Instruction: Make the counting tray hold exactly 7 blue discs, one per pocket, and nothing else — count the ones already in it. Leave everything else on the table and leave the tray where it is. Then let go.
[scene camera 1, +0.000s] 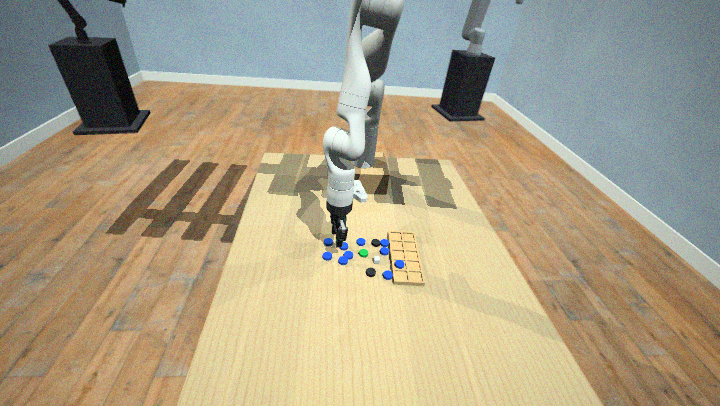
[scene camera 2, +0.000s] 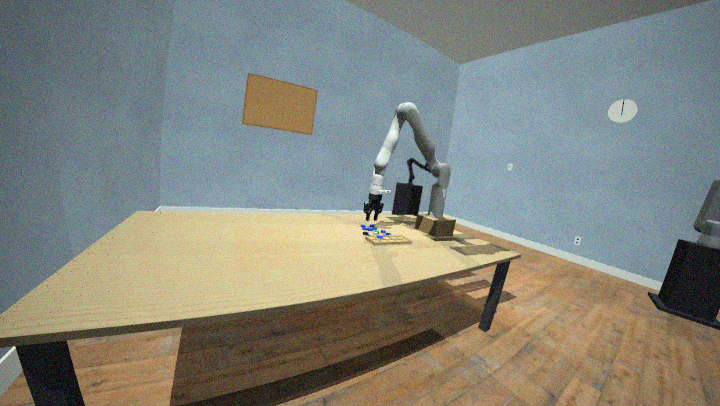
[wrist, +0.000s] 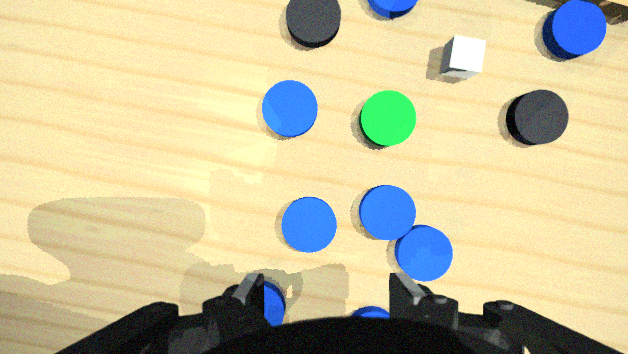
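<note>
The wooden counting tray (scene camera 1: 415, 276) (scene camera 2: 393, 243) has two columns of pockets; one blue disc (scene camera 1: 399, 263) sits in its left column, second pocket from the front. My gripper (scene camera 1: 340, 245) (scene camera 2: 372, 219) (wrist: 326, 295) is partly open, empty, pointing down above the discs left of the tray. One blue disc (scene camera 1: 328, 242) (wrist: 274, 304) is partly hidden by its left finger; another blue disc (scene camera 1: 327, 256) (wrist: 371, 312) is mostly hidden at the wrist view's bottom. A single blue disc (scene camera 1: 344, 246) (wrist: 309, 224) lies near two touching blue discs. Another blue disc (scene camera 1: 360, 241) (wrist: 289, 108) lies beside the green disc.
A green disc (scene camera 1: 363, 252) (wrist: 388, 118), white cube (scene camera 1: 376, 259) (wrist: 467, 54) and two black discs, one behind (scene camera 1: 375, 242) (wrist: 313, 20) and one in front (scene camera 1: 370, 272) (wrist: 537, 117), lie on the table. Three blue discs lie close along the tray's left side, outside it.
</note>
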